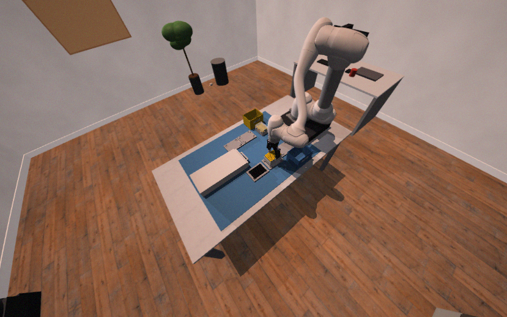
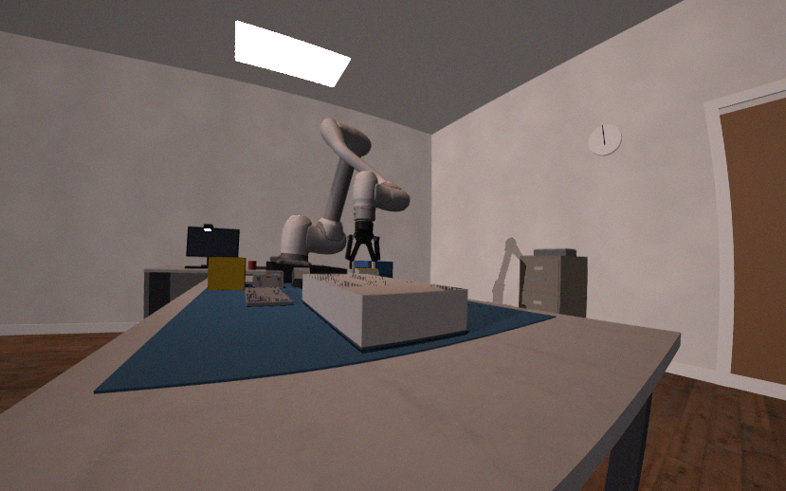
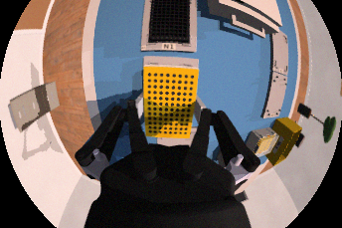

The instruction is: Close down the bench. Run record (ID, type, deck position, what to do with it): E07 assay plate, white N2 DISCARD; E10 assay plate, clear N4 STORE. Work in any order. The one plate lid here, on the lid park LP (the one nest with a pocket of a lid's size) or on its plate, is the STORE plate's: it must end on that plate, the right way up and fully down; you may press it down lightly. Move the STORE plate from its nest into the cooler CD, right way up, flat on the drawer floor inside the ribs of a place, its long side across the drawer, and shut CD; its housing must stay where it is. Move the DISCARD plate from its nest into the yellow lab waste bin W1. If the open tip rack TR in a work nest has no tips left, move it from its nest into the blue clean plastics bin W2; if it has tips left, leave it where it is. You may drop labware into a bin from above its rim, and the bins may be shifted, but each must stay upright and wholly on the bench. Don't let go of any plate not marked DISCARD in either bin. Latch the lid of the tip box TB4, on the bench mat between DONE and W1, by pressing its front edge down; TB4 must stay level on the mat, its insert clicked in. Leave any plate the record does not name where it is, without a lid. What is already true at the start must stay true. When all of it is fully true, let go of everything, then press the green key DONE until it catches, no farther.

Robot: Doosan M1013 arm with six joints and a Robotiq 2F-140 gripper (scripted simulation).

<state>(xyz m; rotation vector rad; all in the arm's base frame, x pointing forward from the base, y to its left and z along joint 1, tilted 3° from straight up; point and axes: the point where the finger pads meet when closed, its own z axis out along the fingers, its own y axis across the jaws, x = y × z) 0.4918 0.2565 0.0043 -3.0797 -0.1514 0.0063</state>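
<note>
My gripper is now 200 mm past the blue bin W2, 110 mm to the right of it and 40 mm above it. From my hand the other things lie so: cooler drawer 360 mm ahead, 140 mm to the right, 60 mm below; yellow-topped tip rack 10 mm behind, 10 mm to the right, 10 mm below; black plate 180 mm ahead, 30 mm to the left, 60 mm below.
</note>
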